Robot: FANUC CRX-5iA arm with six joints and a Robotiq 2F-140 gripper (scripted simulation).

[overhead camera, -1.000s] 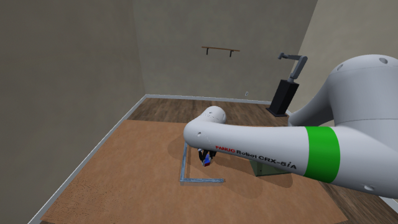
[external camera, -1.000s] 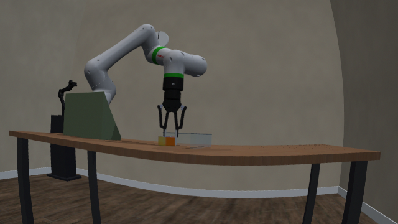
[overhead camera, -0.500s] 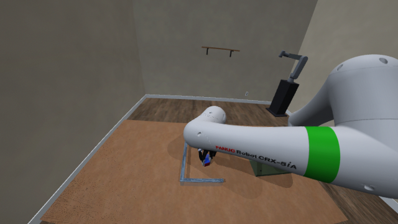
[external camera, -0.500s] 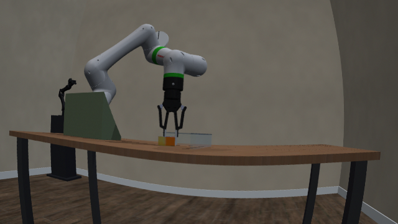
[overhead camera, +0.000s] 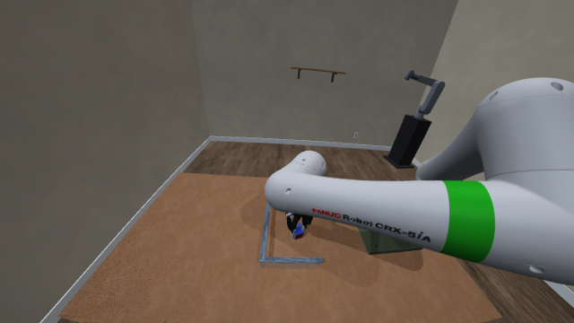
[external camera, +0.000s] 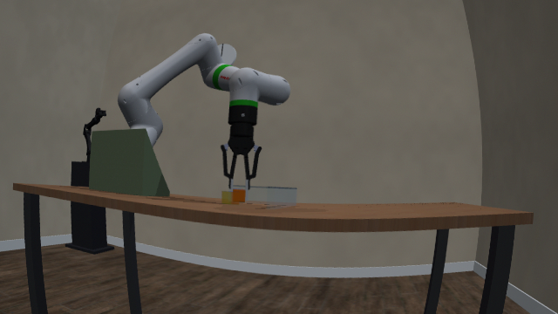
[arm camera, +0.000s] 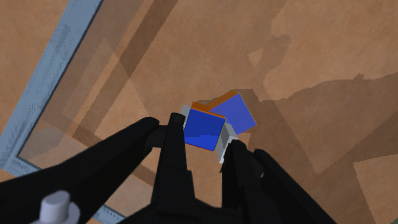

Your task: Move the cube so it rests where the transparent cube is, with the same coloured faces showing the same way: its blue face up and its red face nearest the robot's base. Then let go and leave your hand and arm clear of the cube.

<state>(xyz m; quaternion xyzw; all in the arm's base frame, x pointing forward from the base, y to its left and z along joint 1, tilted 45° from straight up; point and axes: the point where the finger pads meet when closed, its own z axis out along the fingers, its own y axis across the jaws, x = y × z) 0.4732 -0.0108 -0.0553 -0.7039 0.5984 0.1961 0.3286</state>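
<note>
The transparent cube is 20 mm behind my hand, 20 mm to the right of it and 30 mm below it.
</note>
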